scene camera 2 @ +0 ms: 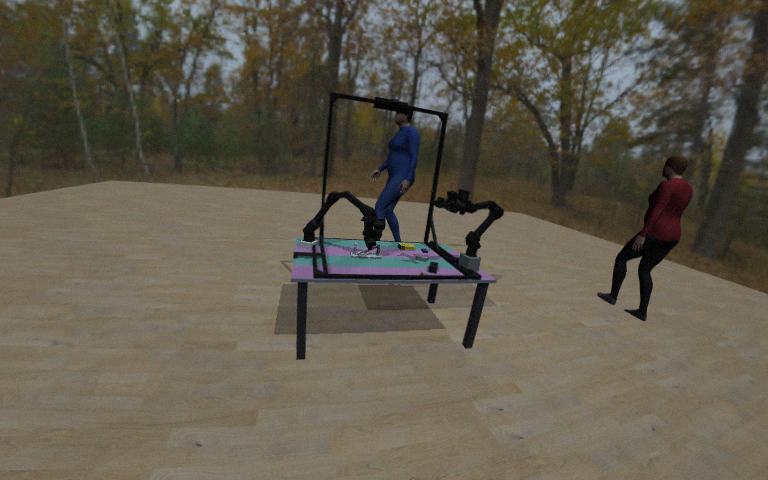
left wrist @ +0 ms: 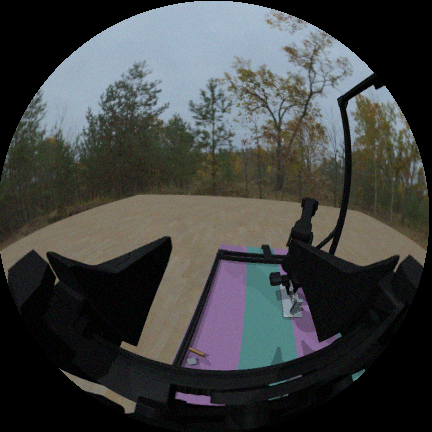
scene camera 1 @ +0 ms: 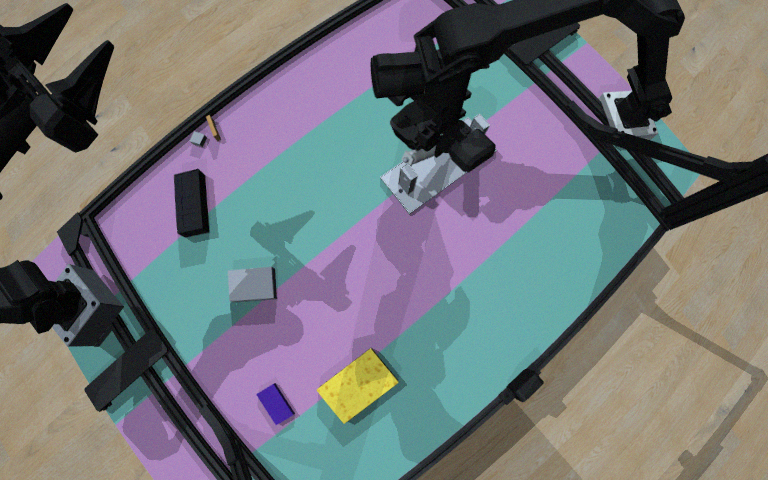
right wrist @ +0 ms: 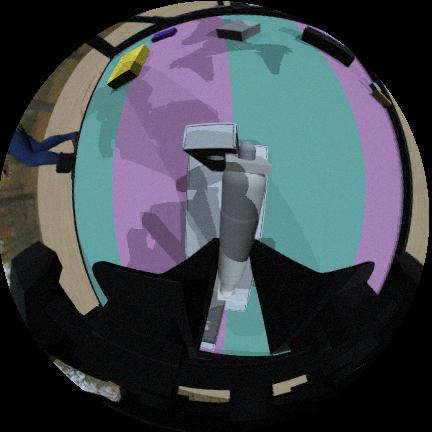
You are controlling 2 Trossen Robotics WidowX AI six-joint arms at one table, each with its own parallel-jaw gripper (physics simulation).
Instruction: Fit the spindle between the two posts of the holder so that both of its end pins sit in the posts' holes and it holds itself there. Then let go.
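The pale grey spindle lies lengthwise in my right gripper, which is shut on its body above the holder. The holder's pale base plate lies on the table. Its near post stands beside the spindle's outer end; in the right wrist view that end pin shows right of the post top, outside it. The other post is partly hidden by the gripper, and the pin there is hard to judge. My left gripper is open, empty and high up.
A black block, a grey block, a yellow sponge, a purple block, a small grey cube and an orange stick lie on the table. Black rails border it.
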